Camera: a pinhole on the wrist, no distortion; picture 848 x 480 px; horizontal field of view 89.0 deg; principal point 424.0 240.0 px. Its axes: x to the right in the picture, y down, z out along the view. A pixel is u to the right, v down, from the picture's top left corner.
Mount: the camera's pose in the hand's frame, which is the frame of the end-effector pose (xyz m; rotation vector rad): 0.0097 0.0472 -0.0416 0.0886 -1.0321 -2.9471
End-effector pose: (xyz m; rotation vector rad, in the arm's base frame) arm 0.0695 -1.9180 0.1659 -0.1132 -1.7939 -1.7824
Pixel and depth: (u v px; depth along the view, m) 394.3 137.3 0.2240
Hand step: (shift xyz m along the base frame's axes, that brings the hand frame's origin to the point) 0.0608 0.1114 0.2158
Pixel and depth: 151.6 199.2 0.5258
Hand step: -0.1800 0.2628 0.5481
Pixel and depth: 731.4 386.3 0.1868
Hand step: 0.1122 0.1849 0.0455
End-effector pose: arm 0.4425 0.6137 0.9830 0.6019 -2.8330 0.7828
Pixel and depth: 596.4 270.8 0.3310
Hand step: 0.0275 0.1122 -0.3324
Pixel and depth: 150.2 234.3 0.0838
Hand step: -0.0956 0.0472 -0.0554
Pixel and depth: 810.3 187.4 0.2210
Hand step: 0.0975 0.1701 -0.2289
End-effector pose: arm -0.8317 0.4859 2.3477 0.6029 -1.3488 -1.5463
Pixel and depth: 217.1 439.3 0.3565
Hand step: -0.3103 0.0316 0.2648
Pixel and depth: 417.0 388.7 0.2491
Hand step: -0.1285 0.1068 0.1818
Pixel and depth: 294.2 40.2 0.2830
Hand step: -0.0077 0.0023 0.3529
